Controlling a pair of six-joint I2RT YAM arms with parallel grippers.
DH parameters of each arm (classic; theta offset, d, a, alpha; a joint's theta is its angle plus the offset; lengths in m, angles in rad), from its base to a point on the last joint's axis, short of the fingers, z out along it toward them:
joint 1: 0 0.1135 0.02 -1.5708
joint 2: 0 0 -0.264 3.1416
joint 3: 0.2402 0 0.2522 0
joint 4: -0.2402 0 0.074 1.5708
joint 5: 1.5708 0 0 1.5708
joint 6: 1.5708 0.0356 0 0
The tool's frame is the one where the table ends.
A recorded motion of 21 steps. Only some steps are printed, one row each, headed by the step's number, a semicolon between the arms.
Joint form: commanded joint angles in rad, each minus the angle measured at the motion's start. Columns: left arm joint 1, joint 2, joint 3, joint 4, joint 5, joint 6; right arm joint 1, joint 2, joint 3, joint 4, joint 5, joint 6.
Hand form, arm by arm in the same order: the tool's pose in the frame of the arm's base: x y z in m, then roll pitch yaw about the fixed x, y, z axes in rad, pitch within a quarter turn. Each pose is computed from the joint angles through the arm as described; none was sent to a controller.
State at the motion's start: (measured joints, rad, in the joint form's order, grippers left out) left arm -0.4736 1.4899 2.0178 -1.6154 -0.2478 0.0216; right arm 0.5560 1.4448 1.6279 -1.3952 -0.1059 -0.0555
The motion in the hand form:
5: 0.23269 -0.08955 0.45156 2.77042 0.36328 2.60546; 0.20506 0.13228 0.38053 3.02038 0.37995 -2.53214
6: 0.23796 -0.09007 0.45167 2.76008 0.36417 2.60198; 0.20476 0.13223 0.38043 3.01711 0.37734 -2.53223
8: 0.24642 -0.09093 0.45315 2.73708 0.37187 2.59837; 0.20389 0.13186 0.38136 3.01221 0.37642 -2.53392
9: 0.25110 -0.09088 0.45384 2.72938 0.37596 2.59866; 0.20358 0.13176 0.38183 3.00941 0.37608 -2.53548
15: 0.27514 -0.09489 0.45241 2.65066 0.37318 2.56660; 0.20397 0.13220 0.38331 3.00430 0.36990 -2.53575
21: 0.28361 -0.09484 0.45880 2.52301 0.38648 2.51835; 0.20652 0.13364 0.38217 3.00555 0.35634 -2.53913
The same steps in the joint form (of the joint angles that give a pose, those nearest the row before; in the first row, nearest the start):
5: 0.0606 0.0932 0.0816 -0.0670 -0.0772 0.0999; -0.0038 -0.0397 -0.0188 -0.0067 -0.0364 0.0018
6: 0.0662 0.1104 0.0984 -0.0615 -0.0837 0.1090; -0.0037 -0.0397 -0.0188 -0.0095 -0.0394 0.0018
8: 0.0738 0.1401 0.1336 -0.0526 -0.1010 0.1205; -0.0038 -0.0410 -0.0157 -0.0148 -0.0437 0.0033
9: 0.0802 0.1564 0.1532 -0.0487 -0.1056 0.1266; -0.0038 -0.0413 -0.0139 -0.0172 -0.0459 0.0048
15: 0.0925 0.2348 0.2258 -0.0149 -0.1645 0.1754; -0.0038 -0.0339 -0.0004 -0.0298 -0.0506 0.0049
21: 0.0926 0.2536 0.2585 0.0369 -0.2635 0.2360; -0.0038 -0.0199 0.0084 -0.0375 -0.0475 0.0078

